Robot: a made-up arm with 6 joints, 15 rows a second.
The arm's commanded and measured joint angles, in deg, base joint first. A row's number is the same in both.
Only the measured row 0 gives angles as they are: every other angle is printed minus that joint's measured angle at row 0.
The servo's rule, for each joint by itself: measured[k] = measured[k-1] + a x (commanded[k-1-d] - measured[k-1]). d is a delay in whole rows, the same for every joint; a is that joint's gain. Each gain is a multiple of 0.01, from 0.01 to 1. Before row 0 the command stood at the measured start. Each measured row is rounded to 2 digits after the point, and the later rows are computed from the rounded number. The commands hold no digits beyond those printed.
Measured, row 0:
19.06 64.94 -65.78 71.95 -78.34 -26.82
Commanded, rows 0 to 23:
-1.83 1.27 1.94 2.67 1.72 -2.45
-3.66 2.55 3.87 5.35 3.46 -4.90
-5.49 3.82 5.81 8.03 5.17 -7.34
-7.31 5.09 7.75 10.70 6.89 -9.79
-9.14 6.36 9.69 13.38 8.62 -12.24
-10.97 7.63 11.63 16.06 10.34 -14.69
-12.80 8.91 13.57 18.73 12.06 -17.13
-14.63 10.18 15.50 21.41 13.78 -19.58
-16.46 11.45 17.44 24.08 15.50 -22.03
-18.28 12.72 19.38 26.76 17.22 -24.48
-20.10 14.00 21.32 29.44 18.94 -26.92
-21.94 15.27 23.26 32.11 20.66 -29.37
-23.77 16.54 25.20 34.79 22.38 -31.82
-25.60 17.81 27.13 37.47 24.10 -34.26
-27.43 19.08 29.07 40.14 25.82 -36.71
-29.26 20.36 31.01 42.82 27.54 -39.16
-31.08 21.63 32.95 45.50 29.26 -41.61
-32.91 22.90 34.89 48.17 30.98 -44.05
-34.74 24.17 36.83 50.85 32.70 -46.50
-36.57 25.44 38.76 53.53 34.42 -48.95
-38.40 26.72 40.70 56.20 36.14 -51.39
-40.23 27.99 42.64 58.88 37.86 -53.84
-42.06 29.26 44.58 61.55 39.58 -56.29
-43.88 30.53 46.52 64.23 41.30 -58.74
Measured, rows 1 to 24:
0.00 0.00 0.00 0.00 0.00 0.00
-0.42 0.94 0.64 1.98 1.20 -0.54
-1.17 2.13 1.71 4.47 2.78 -1.50
-2.16 3.38 3.06 7.10 4.45 -2.78
-3.34 4.65 4.61 9.76 6.16 -4.32
-4.67 5.92 6.29 12.44 7.88 -6.06
-6.12 7.19 8.05 15.12 9.60 -7.96
-7.66 8.46 9.87 17.79 11.32 -9.98
-9.26 9.73 11.73 20.47 13.04 -12.09
-10.92 11.00 13.61 23.14 14.76 -14.28
-12.61 12.27 15.51 25.82 16.48 -16.52
-14.33 13.55 17.43 28.50 18.20 -18.81
-16.08 14.82 19.35 31.17 19.92 -21.13
-17.85 16.09 21.28 33.85 21.64 -23.48
-19.63 17.36 23.21 36.53 23.36 -25.85
-21.42 18.63 25.14 39.20 25.08 -28.24
-23.22 19.91 27.08 41.88 26.80 -30.64
-25.03 21.18 29.02 44.56 28.52 -33.05
-26.84 22.45 30.96 47.23 30.24 -35.47
-28.66 23.72 32.90 49.91 31.96 -37.90
-30.48 24.99 34.83 52.59 33.68 -40.33
-32.30 26.27 36.77 55.26 35.40 -42.76
-34.12 27.54 38.71 57.94 37.12 -45.20
-35.95 28.81 40.65 60.61 38.84 -47.64
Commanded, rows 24 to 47:
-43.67 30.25 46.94 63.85 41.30 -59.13
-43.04 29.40 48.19 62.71 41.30 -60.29
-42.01 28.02 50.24 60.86 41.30 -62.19
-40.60 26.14 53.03 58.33 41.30 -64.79
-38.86 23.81 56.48 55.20 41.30 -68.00
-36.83 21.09 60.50 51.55 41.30 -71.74
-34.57 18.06 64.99 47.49 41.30 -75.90
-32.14 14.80 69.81 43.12 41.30 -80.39
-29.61 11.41 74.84 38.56 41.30 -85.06
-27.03 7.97 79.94 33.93 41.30 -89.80
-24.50 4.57 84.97 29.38 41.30 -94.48
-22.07 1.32 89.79 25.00 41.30 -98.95
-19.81 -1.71 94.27 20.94 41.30 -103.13
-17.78 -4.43 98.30 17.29 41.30 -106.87
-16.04 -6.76 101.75 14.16 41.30 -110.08
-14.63 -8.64 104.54 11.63 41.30 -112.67
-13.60 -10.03 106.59 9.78 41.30 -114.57
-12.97 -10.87 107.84 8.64 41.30 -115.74
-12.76 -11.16 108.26 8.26 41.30 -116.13
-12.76 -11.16 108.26 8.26 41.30 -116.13
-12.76 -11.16 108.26 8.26 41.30 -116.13
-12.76 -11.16 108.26 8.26 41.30 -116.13
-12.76 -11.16 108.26 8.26 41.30 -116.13
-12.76 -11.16 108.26 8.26 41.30 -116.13
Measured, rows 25 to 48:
-37.77 30.08 42.59 63.29 40.56 -50.08
-39.13 30.21 44.03 63.70 41.08 -52.07
-40.03 29.61 45.40 62.97 41.23 -53.88
-40.49 28.43 47.00 61.41 41.28 -55.71
-40.52 26.74 48.99 59.13 41.29 -57.71
-40.14 24.57 51.46 56.22 41.30 -59.97
-39.38 21.99 54.44 52.76 41.30 -62.56
-38.27 19.08 57.92 48.86 41.30 -65.49
-36.86 15.91 61.84 44.61 41.30 -68.77
-35.19 12.58 66.13 40.13 41.30 -72.35
-33.31 9.17 70.69 35.54 41.30 -76.19
-31.28 5.77 75.40 30.98 41.30 -80.21
-29.16 2.48 80.15 26.55 41.30 -84.33
-27.01 -0.62 84.81 22.40 41.30 -88.47
-24.89 -3.44 89.26 18.62 41.30 -92.52
-22.85 -5.90 93.38 15.32 41.30 -96.38
-20.96 -7.93 97.06 12.59 41.30 -99.96
-19.27 -9.48 100.20 10.51 41.30 -103.17
-17.82 -10.51 102.72 9.13 41.30 -105.94
-16.66 -10.99 104.55 8.49 41.30 -108.18
-15.76 -11.12 105.77 8.32 41.30 -109.93
-15.07 -11.15 106.59 8.28 41.30 -111.29
-14.54 -11.16 107.14 8.27 41.30 -112.35
-14.13 -11.16 107.51 8.26 41.30 -113.18

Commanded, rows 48 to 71:
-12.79 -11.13 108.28 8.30 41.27 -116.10
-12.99 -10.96 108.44 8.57 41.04 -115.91
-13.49 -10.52 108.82 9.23 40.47 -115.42
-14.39 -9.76 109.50 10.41 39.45 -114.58
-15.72 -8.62 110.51 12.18 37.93 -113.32
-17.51 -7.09 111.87 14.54 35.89 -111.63
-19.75 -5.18 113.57 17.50 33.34 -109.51
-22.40 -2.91 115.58 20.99 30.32 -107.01
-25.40 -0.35 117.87 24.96 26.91 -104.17
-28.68 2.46 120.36 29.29 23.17 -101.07
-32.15 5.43 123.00 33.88 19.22 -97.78
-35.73 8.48 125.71 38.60 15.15 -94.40
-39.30 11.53 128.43 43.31 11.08 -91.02
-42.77 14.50 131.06 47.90 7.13 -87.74
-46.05 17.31 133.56 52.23 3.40 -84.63
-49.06 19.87 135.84 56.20 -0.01 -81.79
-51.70 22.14 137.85 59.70 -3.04 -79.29
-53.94 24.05 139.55 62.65 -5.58 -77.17
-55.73 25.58 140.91 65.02 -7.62 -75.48
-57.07 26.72 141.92 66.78 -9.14 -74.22
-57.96 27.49 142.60 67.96 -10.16 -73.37
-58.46 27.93 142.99 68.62 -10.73 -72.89
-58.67 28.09 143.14 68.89 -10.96 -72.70
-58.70 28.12 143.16 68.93 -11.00 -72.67
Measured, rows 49 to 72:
-13.81 -11.16 107.76 8.26 41.30 -113.83
-13.58 -11.14 107.93 8.29 41.28 -114.33
-13.44 -11.01 108.10 8.50 41.11 -114.68
-13.45 -10.65 108.34 9.04 40.66 -114.84
-13.67 -9.99 108.72 10.05 39.81 -114.78
-14.14 -8.98 109.31 11.63 38.49 -114.46
-14.92 -7.58 110.15 13.78 36.67 -113.84
-16.03 -5.80 111.28 16.53 34.34 -112.89
-17.50 -3.66 112.70 19.83 31.53 -111.60
-19.32 -1.21 114.41 23.63 28.30 -109.97
-21.47 1.51 116.37 27.82 24.71 -108.01
-23.93 4.41 118.56 32.30 20.87 -105.76
-26.64 7.42 120.92 36.96 16.87 -103.26
-29.55 10.46 123.40 41.66 12.82 -100.57
-32.59 13.45 125.93 46.28 8.84 -97.75
-35.69 16.31 128.45 50.68 5.03 -94.86
-38.77 18.94 130.89 54.76 1.50 -91.98
-41.74 21.31 133.19 58.42 -1.68 -89.19
-44.55 23.34 135.29 61.55 -4.41 -86.55
-47.12 25.00 137.14 64.12 -6.66 -84.11
-49.41 26.27 138.72 66.09 -8.40 -81.93
-51.38 27.17 140.00 67.47 -9.63 -80.05
-53.01 27.73 140.99 68.32 -10.40 -78.47
-54.31 28.00 141.70 68.74 -10.79 -77.20

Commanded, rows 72 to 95:
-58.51 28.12 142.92 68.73 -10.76 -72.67
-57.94 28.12 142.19 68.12 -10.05 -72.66
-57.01 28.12 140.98 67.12 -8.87 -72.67
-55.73 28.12 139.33 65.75 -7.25 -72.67
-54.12 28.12 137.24 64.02 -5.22 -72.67
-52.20 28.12 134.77 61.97 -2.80 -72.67
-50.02 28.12 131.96 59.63 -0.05 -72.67
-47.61 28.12 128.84 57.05 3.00 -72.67
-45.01 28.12 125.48 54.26 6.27 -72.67
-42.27 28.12 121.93 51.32 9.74 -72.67
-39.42 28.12 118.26 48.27 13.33 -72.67
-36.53 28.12 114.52 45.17 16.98 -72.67
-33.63 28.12 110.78 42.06 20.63 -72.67
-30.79 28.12 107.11 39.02 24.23 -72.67
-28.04 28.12 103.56 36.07 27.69 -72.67
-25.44 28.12 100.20 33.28 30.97 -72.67
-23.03 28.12 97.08 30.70 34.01 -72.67
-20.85 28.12 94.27 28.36 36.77 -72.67
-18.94 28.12 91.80 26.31 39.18 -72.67
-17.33 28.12 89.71 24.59 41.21 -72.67
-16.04 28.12 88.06 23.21 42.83 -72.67
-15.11 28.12 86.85 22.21 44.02 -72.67
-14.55 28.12 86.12 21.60 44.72 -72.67
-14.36 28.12 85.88 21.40 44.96 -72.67
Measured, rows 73 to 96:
-55.32 28.09 142.18 68.88 -10.94 -76.20
-56.05 28.11 142.42 68.77 -10.81 -75.42
-56.48 28.12 142.34 68.29 -10.28 -74.81
-56.60 28.12 141.89 67.42 -9.29 -74.34
-56.40 28.12 141.05 66.18 -7.86 -73.97
-55.88 28.12 139.79 64.58 -6.01 -73.68
-55.03 28.12 138.13 62.65 -3.76 -73.46
-53.88 28.12 136.09 60.42 -1.16 -73.29
-52.44 28.12 133.70 57.93 1.75 -73.15
-50.73 28.12 130.99 55.21 4.91 -73.04
-48.78 28.12 128.00 52.33 8.29 -72.96
-46.63 28.12 124.79 49.33 11.82 -72.90
-44.31 28.12 121.40 46.25 15.43 -72.85
-41.85 28.12 117.90 43.15 19.07 -72.81
-39.31 28.12 114.34 40.09 22.68 -72.78
-36.72 28.12 110.78 37.12 26.19 -72.76
-34.13 28.12 107.29 34.28 29.54 -72.74
-31.58 28.12 103.92 31.63 32.67 -72.72
-29.11 28.12 100.74 29.21 35.54 -72.71
-26.77 28.12 97.79 27.06 38.09 -72.70
-24.60 28.12 95.12 25.23 40.27 -72.69
-22.63 28.12 92.79 23.74 42.06 -72.69
-20.90 28.12 90.83 22.61 43.43 -72.69
-19.44 28.12 89.28 21.86 44.33 -72.69

